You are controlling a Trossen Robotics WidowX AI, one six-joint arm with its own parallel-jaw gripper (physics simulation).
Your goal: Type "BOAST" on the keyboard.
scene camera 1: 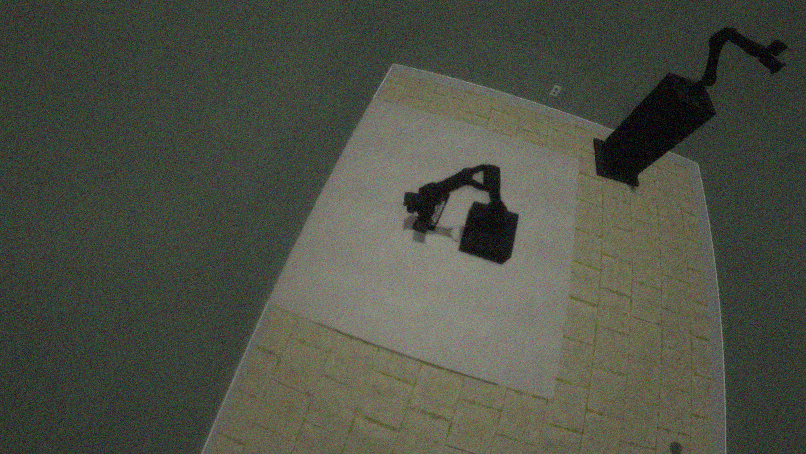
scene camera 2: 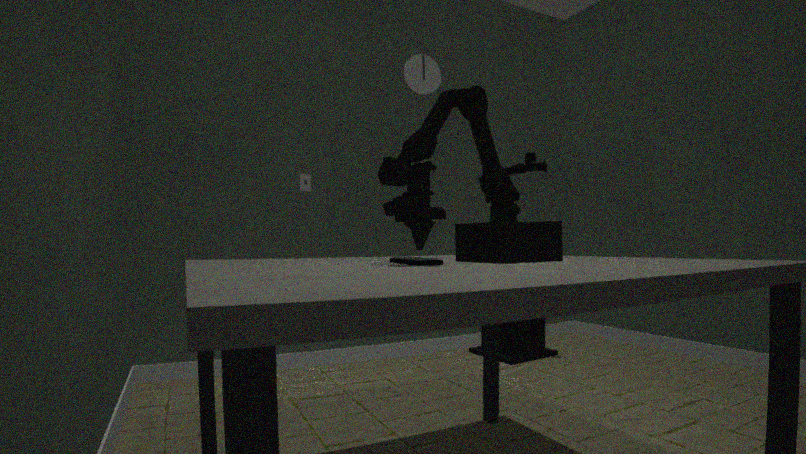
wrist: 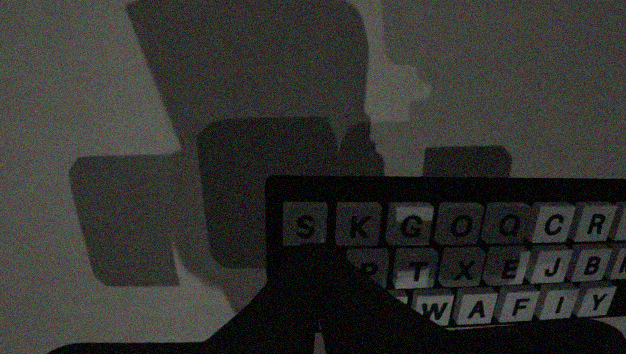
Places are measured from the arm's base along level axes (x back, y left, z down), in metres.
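Pixels of known places: gripper, between the fingertips: (scene camera 1: 424, 220) (scene camera 2: 419, 250) (wrist: 314, 255); arm's base, origin of its link: (scene camera 1: 495, 222) (scene camera 2: 502, 222).
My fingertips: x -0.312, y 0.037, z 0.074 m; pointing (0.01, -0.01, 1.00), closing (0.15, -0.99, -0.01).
Observation:
Ahead of a thing's pixels: the offset from my fingertips to its top centre. Level surfaces: height alone.
The black keyboard {dx +0.038, dy -0.085, dz +0.021 m} (scene camera 2: 434, 262) (wrist: 450, 188) lies flat on the table and runs past the right edge of the wrist view. There its pale keys S {dx -0.001, dy +0.002, dz +0.021 m} (wrist: 304, 223), O {dx +0.012, dy -0.059, dz +0.021 m} (wrist: 460, 225), T {dx +0.029, dy -0.039, dz +0.021 m} (wrist: 417, 271), B {dx +0.045, dy -0.121, dz +0.021 m} (wrist: 594, 263) and A {dx +0.055, dy -0.066, dz +0.021 m} (wrist: 476, 308) show, the first four partly or fully in shadow or grey light. My gripper (scene camera 2: 419, 248) (wrist: 314, 255) is shut and empty, pointing down. In scene camera 2 its tips stand a little above the keyboard. In the wrist view they sit at the lower edge of S, covering the key below it and part of P {dx +0.025, dy -0.019, dz +0.021 m} (wrist: 369, 268).
The pale table {dz +0.037 m} (scene camera 1: 479, 315) (scene camera 2: 282, 281) carries the black box (scene camera 1: 489, 234) (scene camera 2: 507, 242) under my arm, close beside the keyboard. A second dark arm (scene camera 1: 713, 56) (scene camera 2: 521, 168) stands beyond the table on a tall black pedestal (scene camera 1: 654, 121) (scene camera 2: 514, 338).

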